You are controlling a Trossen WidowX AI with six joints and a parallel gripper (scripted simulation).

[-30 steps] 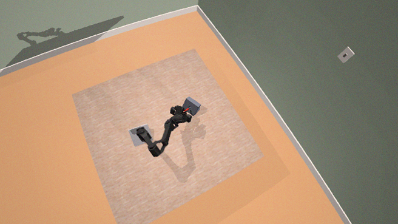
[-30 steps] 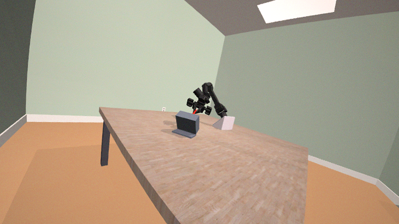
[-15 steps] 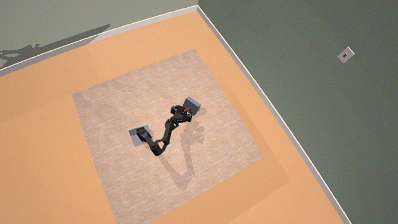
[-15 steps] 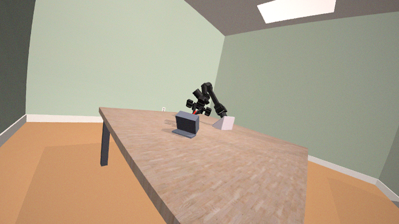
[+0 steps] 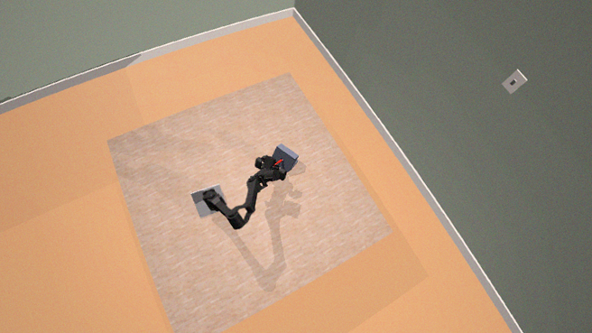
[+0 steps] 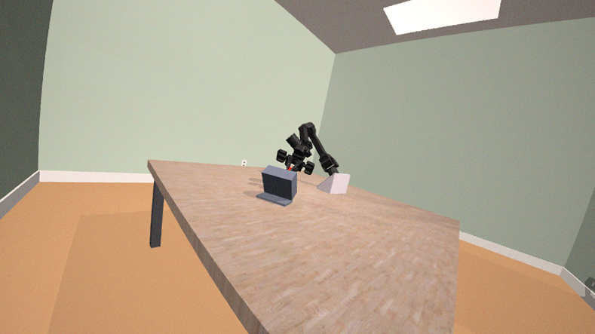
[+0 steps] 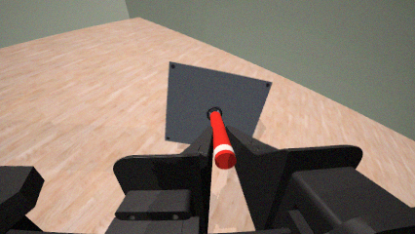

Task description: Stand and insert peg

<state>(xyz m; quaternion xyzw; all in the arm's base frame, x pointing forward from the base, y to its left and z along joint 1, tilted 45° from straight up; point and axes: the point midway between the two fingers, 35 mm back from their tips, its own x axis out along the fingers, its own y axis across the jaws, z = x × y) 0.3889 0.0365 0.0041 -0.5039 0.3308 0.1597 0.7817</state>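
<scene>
Right now the peg is 1 cm behind my gripper tip, 1 cm to the right of it and 1 cm above it. Round my gripper tip: flat foot plate 8 cm ahead, 4 cm to the left, 11 cm below; then panel 6 cm ahead, 3 cm to the left, 4 cm below.
</scene>
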